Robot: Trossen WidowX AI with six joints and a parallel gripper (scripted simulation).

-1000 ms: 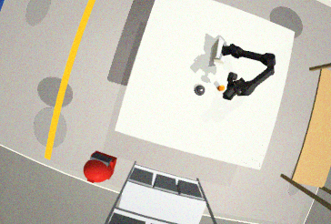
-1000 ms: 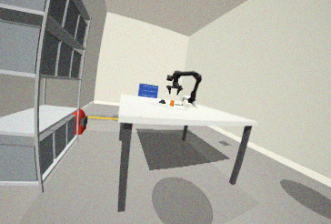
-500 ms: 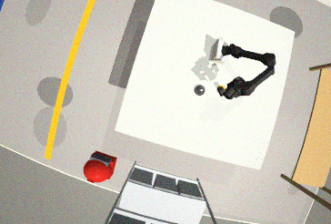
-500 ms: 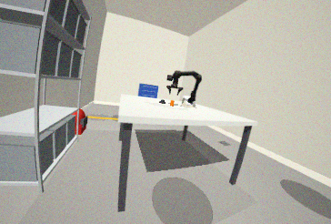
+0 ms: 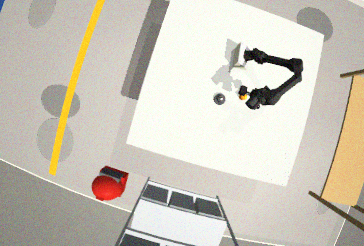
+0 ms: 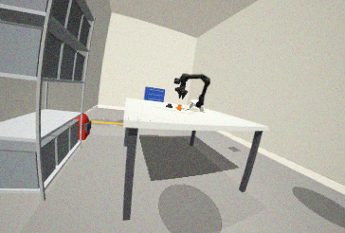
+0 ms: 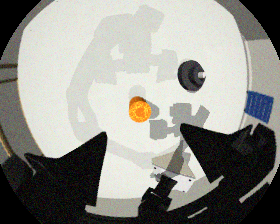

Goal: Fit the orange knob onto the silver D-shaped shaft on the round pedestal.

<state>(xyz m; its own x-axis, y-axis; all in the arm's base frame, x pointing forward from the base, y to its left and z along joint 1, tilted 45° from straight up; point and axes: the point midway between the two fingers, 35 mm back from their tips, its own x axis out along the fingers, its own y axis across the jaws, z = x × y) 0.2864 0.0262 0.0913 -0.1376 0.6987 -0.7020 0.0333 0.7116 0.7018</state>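
Now: gripper tip 8 cm above the orange knob. The rest, counted from my gripper tip: dark round pedestal: 7 cm ahead, 15 cm to the right, 9 cm below.
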